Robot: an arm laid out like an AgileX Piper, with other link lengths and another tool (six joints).
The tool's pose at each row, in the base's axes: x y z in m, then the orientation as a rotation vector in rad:
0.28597 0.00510 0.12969 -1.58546 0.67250 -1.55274
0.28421 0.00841 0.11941 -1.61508 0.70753 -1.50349
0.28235 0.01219 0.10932 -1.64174 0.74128 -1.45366
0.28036 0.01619 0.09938 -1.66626 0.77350 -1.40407
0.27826 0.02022 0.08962 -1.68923 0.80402 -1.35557
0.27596 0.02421 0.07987 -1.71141 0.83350 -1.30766
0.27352 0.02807 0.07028 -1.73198 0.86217 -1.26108
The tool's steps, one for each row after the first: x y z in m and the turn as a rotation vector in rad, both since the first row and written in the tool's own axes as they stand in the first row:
-0.00864 0.00645 -0.00190 -0.03598 -0.02803 0.02744
-0.01756 0.01246 -0.00381 -0.07016 -0.05554 0.05552
-0.02660 0.01822 -0.00579 -0.10294 -0.08245 0.08330
-0.03558 0.02379 -0.00786 -0.13456 -0.10853 0.10996
-0.04453 0.02935 -0.01013 -0.16584 -0.13411 0.13568
-0.05331 0.03482 -0.01256 -0.19637 -0.15839 0.16059

